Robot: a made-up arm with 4 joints.
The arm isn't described. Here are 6 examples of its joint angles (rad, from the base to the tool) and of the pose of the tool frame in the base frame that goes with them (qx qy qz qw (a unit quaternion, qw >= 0); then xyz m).
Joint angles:
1: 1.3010 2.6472 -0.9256 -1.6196
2: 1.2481 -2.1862 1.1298 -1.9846
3: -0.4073 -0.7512 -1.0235 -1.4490
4: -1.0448 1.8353 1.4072 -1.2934
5: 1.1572 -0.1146 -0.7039 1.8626
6: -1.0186 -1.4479 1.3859 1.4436
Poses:
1: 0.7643 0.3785 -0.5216 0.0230 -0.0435 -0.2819 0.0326
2: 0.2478 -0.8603 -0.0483 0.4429 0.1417 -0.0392 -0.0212
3: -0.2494 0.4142 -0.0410 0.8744 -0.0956 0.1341 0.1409
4: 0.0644 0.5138 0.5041 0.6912 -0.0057 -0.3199 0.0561
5: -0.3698 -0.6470 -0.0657 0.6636 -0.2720 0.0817 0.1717
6: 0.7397 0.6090 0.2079 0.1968 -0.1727 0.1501 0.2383
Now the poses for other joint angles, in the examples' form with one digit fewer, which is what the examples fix.
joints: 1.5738 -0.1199 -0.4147 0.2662
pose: -0.677 0.049 0.361 0.639 -0.198 0.122 0.235
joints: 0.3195 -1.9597 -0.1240 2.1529
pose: -0.702 -0.482 -0.457 0.258 0.085 0.068 0.236
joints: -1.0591 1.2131 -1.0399 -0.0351
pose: -0.723 -0.640 -0.249 0.080 -0.051 -0.184 -0.059
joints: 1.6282 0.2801 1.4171 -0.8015
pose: -0.808 -0.494 0.316 0.058 -0.304 0.032 0.244
